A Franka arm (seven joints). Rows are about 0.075 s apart.
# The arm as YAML. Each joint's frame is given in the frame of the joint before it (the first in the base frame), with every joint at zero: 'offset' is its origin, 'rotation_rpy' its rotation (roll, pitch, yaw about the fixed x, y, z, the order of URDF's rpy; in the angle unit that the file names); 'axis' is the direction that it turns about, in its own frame. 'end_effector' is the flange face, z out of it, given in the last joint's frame.
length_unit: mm
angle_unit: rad
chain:
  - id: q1
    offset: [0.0, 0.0, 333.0]
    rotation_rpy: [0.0, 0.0, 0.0]
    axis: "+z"
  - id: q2
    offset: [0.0, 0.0, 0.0]
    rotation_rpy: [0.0, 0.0, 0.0]
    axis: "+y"
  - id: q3
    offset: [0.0, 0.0, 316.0]
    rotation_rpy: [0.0, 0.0, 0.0]
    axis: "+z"
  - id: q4
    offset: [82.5, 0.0, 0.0]
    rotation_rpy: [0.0, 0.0, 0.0]
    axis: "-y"
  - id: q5
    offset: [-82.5, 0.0, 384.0]
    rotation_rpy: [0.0, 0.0, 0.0]
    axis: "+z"
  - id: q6
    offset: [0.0, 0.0, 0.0]
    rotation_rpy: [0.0, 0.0, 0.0]
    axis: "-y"
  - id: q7
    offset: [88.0, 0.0, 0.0]
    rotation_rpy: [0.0, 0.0, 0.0]
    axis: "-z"
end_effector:
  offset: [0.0, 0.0, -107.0]
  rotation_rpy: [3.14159, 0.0, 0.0]
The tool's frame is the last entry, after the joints.
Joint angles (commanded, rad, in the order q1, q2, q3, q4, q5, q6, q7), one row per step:
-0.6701 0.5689 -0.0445 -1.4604 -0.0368 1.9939 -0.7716
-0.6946 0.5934 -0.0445 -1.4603 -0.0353 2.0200 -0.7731
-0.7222 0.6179 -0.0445 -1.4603 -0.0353 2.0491 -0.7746
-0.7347 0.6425 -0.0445 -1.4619 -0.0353 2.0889 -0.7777
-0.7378 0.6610 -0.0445 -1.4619 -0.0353 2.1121 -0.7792
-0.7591 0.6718 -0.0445 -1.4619 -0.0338 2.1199 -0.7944
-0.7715 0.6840 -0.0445 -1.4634 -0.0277 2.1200 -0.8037
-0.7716 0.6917 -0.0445 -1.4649 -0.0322 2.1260 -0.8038
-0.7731 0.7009 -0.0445 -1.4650 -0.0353 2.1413 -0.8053
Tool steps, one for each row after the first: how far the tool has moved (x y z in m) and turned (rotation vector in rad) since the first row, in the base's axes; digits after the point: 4 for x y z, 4 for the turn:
-0.0089 -0.0148 -0.0151 -0.0004 -0.0018 -0.0222
-0.0199 -0.0311 -0.0300 -0.0037 -0.0049 -0.0467
-0.0234 -0.0397 -0.0448 -0.0128 -0.0147 -0.0538
-0.0235 -0.0425 -0.0560 -0.0161 -0.0179 -0.0541
-0.0340 -0.0535 -0.0631 -0.0126 -0.0159 -0.0606
-0.0409 -0.0588 -0.0725 0.0006 -0.0092 -0.0671
-0.0412 -0.0588 -0.0782 0.0001 -0.0041 -0.0644
-0.0413 -0.0604 -0.0835 -0.0058 -0.0065 -0.0618

